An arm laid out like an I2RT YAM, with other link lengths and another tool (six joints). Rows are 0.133 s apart.
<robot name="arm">
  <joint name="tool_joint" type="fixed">
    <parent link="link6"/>
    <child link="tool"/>
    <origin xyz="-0.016 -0.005 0.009" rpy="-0.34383 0 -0.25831"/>
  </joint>
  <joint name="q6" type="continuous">
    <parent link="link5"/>
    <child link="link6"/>
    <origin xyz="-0.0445 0 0.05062" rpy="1.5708 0 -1.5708"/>
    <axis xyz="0 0 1"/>
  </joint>
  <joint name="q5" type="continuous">
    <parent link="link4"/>
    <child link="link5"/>
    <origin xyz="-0.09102 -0.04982 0.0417" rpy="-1.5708 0 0"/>
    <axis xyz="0 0 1"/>
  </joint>
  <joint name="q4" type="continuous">
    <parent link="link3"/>
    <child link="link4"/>
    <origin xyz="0.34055 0.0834 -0.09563" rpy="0 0 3.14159"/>
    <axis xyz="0 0 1"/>
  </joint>
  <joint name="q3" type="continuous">
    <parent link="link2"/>
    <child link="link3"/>
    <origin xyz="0 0.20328 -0.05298" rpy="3.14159 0 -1.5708"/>
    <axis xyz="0 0 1"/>
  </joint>
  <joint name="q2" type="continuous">
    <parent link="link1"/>
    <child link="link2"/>
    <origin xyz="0.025 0.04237 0.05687" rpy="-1.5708 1.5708 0"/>
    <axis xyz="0 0 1"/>
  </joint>
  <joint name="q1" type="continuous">
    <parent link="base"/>
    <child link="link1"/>
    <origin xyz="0 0 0.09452" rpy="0 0 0"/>
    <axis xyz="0 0 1"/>
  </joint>
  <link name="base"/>
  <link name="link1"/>
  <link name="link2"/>
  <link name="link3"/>
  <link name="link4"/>
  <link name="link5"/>
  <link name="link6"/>
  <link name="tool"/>
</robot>
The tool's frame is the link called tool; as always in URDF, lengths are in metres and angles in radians. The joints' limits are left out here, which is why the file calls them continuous.
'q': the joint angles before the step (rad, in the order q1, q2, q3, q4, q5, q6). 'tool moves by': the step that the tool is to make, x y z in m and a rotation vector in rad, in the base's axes. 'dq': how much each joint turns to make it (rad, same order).
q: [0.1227, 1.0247, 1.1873, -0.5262, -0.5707, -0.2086]
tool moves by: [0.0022, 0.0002, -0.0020, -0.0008, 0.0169, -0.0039]
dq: [0.0001, 0.0122, 0.0077, -0.0106, 0.0033, 0.0032]
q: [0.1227, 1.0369, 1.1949, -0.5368, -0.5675, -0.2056]
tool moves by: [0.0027, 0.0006, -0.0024, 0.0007, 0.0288, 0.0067]
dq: [0.0000, 0.0213, 0.0168, -0.0231, -0.0078, 0.0016]
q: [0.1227, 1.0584, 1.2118, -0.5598, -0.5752, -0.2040]
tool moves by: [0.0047, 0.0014, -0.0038, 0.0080, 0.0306, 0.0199]
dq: [0.0000, 0.0307, 0.0183, -0.0153, -0.0229, 0.0031]
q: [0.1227, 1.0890, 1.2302, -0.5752, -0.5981, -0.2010]
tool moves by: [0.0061, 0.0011, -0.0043, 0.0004, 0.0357, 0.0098]
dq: [-0.0001, 0.0383, 0.0261, -0.0232, -0.0110, 0.0000]
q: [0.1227, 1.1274, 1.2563, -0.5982, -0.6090, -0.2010]
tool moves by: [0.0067, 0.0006, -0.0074, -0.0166, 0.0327, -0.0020]
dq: [0.0001, 0.0370, 0.0201, -0.0245, 0.0077, -0.0122]
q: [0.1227, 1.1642, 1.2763, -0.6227, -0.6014, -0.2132]
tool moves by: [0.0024, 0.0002, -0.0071, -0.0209, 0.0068, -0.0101]
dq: [0.0015, 0.0061, -0.0093, -0.0016, 0.0200, -0.0139]
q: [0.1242, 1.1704, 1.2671, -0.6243, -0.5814, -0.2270]
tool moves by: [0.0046, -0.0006, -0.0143, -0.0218, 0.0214, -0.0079]
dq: [-0.0016, 0.0124, -0.0212, 0.0013, 0.0152, -0.0155]
